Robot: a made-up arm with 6 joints.
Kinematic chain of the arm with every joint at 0, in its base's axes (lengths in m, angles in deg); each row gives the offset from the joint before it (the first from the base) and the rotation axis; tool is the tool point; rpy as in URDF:
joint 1: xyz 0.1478 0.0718 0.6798 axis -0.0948 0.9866 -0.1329
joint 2: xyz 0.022 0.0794 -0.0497 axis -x
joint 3: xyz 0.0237 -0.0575 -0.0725 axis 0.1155 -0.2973 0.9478
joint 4: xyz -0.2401 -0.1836 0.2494 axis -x
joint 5: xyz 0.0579 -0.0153 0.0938 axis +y
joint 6: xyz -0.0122 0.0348 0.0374 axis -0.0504 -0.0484 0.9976
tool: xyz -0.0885 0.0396 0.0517 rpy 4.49 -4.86 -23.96
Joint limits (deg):
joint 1: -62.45..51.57
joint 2: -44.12..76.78
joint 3: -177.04..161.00
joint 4: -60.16..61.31
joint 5: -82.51..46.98
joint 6: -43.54..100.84
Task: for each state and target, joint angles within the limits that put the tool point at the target. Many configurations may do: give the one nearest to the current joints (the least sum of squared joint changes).
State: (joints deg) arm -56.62 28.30 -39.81 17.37 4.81 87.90
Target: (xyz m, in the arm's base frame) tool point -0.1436 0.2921 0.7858
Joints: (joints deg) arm -54.54 23.74 -39.64 60.70 13.11 88.23
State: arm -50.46 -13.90 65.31 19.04 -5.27 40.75
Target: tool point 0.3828 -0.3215 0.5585
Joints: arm -58.69 -37.90 73.71 23.42 -12.96 38.26
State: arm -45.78 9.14 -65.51 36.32 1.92 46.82
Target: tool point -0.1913 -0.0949 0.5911
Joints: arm -62.45 -14.75 -21.91 14.33 -15.77 50.68
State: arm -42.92 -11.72 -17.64 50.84 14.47 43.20
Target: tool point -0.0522 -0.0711 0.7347
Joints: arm -41.39 -44.12 -16.59 61.31 38.02 39.64
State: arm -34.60 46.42 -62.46 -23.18 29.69 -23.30
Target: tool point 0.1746 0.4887 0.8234
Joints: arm -20.41 56.66 -67.58 13.44 35.60 -37.84
